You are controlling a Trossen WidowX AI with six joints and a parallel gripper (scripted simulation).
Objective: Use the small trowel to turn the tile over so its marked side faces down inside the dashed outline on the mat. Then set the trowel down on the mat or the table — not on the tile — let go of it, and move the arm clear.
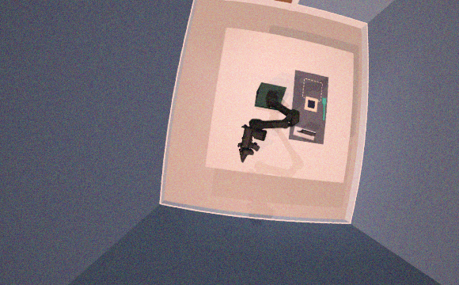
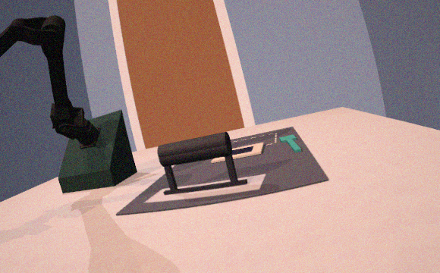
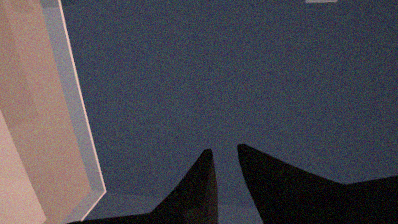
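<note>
My gripper tip is 510 mm short of the trowel, 320 mm to the right of it and 320 mm above it. The rest, counted from my gripper tip: cream tile (540 mm ahead, 600 mm to the left, 360 mm below); teal t-shaped piece (670 mm ahead, 610 mm to the left, 360 mm below); grey mat (530 mm ahead, 570 mm to the left, 380 mm below).
</note>
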